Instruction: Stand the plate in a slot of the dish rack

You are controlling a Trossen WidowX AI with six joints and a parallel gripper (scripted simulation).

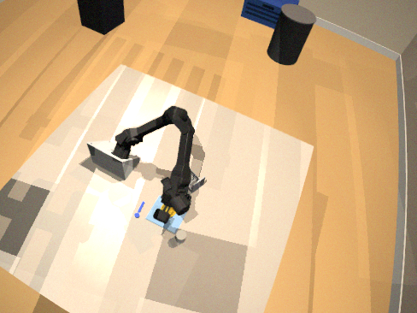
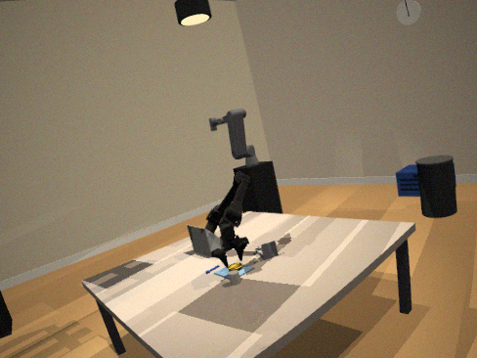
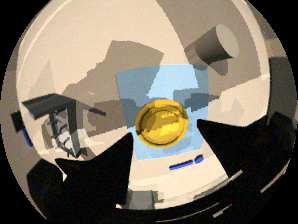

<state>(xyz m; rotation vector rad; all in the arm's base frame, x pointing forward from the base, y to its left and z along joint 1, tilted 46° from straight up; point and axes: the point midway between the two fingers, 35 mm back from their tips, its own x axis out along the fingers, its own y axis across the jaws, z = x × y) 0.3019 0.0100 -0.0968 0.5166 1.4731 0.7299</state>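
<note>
My gripper tip is 10 mm above the yellow plate. From my gripper tip the other things lie so: white cup (110 mm ahead, 80 mm to the right); then light blue mat (10 mm to the right, 30 mm below); then grey dish rack (10 mm behind, 200 mm to the left, 10 mm below).
</note>
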